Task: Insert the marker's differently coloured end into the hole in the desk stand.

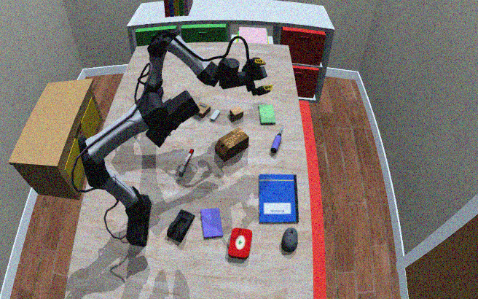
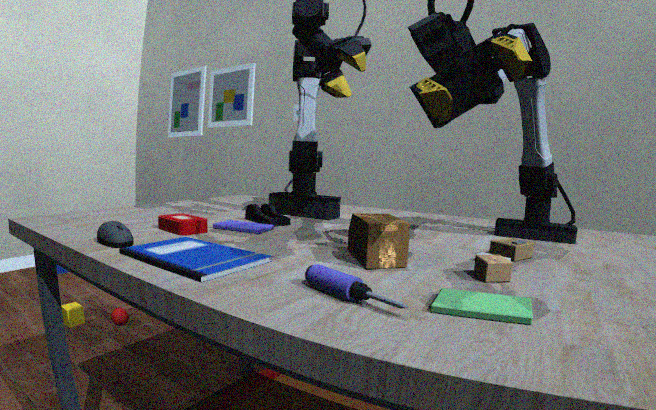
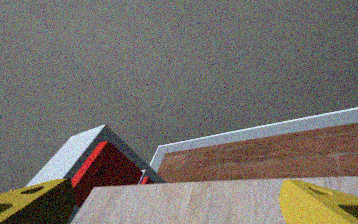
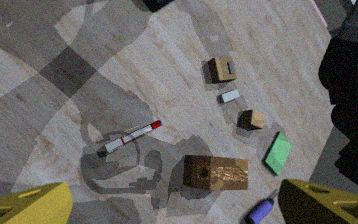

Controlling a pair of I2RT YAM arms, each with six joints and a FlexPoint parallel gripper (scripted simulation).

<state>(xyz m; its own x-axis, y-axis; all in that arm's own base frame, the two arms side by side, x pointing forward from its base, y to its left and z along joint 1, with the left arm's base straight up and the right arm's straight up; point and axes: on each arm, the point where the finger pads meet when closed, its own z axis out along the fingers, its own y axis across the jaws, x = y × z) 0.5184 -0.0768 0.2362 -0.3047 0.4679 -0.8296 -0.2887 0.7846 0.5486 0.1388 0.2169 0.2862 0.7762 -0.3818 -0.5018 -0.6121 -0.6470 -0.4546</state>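
Now: the marker 33 cm behind my left hand, 25 cm below it and 22 cm to the right of it. The rest, counted from my left hand: brown block-shaped stand: 23 cm below, 17 cm to the right, 15 cm behind; purple pad: 50 cm to the right, 26 cm below, 23 cm behind; purple screwdriver: 25 cm below, 12 cm to the right, 5 cm ahead.
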